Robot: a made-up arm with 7 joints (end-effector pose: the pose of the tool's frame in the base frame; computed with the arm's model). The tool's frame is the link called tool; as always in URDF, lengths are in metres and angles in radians.
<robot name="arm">
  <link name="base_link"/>
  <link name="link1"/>
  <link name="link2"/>
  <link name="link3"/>
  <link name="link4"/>
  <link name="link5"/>
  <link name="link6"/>
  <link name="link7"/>
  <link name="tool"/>
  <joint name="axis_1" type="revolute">
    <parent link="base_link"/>
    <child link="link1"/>
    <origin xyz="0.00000 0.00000 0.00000" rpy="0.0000 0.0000 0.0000"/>
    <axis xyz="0 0.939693 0.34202"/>
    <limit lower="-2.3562" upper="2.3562"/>
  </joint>
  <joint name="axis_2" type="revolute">
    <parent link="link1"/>
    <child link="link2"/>
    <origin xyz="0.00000 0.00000 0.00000" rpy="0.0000 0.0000 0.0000"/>
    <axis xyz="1 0 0"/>
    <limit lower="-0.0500" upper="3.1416"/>
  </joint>
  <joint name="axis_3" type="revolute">
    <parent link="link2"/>
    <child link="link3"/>
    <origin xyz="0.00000 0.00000 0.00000" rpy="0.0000 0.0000 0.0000"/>
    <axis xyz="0 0 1"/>
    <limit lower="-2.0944" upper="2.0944"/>
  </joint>
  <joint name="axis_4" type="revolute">
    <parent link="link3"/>
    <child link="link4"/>
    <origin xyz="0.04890 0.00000 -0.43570" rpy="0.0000 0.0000 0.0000"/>
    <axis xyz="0 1 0"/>
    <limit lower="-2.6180" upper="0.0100"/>
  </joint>
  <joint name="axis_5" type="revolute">
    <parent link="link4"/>
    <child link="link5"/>
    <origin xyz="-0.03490 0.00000 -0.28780" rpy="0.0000 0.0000 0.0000"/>
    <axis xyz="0 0 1"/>
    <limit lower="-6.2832" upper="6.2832"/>
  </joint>
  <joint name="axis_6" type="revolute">
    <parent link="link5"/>
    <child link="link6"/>
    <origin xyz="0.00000 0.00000 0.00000" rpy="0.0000 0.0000 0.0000"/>
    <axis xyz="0 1 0"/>
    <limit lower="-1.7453" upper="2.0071"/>
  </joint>
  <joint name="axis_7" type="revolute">
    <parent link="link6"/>
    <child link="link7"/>
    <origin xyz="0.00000 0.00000 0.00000" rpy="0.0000 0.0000 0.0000"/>
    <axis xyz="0 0 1"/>
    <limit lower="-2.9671" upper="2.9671"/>
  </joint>
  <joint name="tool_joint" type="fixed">
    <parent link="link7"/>
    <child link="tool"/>
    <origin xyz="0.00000 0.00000 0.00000" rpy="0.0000 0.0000 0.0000"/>
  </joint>
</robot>
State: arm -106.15 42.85 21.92 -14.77 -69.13 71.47 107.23
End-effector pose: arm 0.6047 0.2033 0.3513 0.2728 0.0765 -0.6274 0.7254
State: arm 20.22 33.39 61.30 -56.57 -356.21 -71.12 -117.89
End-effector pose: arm -0.0690 0.5444 -0.4004 0.1289 0.9286 0.1286 -0.3234
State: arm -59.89 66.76 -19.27 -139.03 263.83 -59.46 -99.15
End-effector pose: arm 0.3229 0.0746 0.1344 0.8449 -0.4305 -0.3073 -0.0794
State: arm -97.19 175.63 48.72 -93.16 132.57 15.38 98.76
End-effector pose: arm -0.5429 -0.0947 0.1320 0.2165 -0.4879 -0.7168 -0.4487
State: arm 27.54 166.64 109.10 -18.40 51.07 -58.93 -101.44
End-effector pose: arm 0.2727 0.0882 0.6688 0.3458 -0.8194 0.4366 -0.1354
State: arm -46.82 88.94 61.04 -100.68 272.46 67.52 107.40
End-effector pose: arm 0.0199 0.3949 0.3628 0.5411 -0.2807 0.6995 -0.3729
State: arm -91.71 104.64 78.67 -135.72 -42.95 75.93 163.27
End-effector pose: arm -0.2461 0.2453 0.1390 0.7822 0.4638 0.3161 0.2706
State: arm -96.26 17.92 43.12 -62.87 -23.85 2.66 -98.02
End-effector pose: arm 0.5782 0.0709 0.3192 0.2706 0.7890 -0.5433 -0.0952
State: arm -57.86 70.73 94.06 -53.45 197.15 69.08 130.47
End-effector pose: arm 0.1611 0.6579 0.1087 0.3044 -0.6713 0.4128 -0.5350
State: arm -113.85 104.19 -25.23 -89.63 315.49 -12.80 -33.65
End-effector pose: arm 0.0512 0.3065 0.4898 0.2601 -0.9494 0.1283 0.1205
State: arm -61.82 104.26 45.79 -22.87 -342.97 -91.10 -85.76
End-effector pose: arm 0.0245 0.6463 0.3295 0.3427 -0.8899 0.1152 -0.2781
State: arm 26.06 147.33 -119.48 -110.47 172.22 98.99 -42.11
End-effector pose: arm -0.1488 0.4162 0.2219 0.5432 -0.3373 0.3696 0.6742
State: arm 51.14 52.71 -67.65 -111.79 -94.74 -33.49 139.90
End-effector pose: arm -0.2863 0.0767 -0.3886 0.8107 -0.5576 0.1462 -0.1024
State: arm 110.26 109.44 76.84 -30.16 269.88 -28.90 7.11
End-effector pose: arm 0.1299 0.6911 0.1584 0.3472 0.2929 0.4923 -0.7425
